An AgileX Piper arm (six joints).
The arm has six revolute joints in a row. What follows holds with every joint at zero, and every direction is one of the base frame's. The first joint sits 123.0 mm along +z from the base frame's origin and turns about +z. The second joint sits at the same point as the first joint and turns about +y. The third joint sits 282.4 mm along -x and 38.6 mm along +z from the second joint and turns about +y. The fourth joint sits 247.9 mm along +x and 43.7 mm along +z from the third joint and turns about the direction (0.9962, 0, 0.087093). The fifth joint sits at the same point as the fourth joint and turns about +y. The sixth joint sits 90.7 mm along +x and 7.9 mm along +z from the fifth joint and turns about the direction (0.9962, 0, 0.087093). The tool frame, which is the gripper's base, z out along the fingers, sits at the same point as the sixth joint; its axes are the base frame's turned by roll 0.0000, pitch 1.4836 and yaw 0.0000 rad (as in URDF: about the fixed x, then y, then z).
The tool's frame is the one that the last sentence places.
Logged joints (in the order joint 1, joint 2, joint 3, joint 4, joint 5, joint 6), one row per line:
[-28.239, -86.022, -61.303, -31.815, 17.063, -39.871]
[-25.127, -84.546, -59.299, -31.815, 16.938, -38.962]
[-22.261, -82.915, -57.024, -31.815, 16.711, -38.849]
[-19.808, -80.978, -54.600, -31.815, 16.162, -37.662]
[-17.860, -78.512, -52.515, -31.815, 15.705, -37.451]
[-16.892, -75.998, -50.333, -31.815, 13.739, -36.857]
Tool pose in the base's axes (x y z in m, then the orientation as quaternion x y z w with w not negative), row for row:
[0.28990, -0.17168, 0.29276, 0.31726, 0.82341, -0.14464, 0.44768]
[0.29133, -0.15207, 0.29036, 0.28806, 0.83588, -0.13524, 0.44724]
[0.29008, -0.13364, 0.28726, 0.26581, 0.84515, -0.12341, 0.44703]
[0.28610, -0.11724, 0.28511, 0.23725, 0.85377, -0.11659, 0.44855]
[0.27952, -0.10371, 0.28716, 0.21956, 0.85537, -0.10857, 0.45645]
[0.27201, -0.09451, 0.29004, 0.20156, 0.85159, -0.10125, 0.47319]
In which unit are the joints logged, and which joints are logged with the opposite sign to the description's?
The joints are logged in degrees. Opposite sign: joint 2, joint 6.
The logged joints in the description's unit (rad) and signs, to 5 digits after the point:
[-0.49286, 1.50137, -1.06994, -0.55528, 0.29781, 0.69588]
[-0.43855, 1.47561, -1.03496, -0.55528, 0.29562, 0.68002]
[-0.38853, 1.44714, -0.99526, -0.55528, 0.29166, 0.67804]
[-0.34571, 1.41333, -0.95295, -0.55528, 0.28208, 0.65733]
[-0.31172, 1.37029, -0.91656, -0.55528, 0.27410, 0.65364]
[-0.29482, 1.32642, -0.87848, -0.55528, 0.23979, 0.64328]

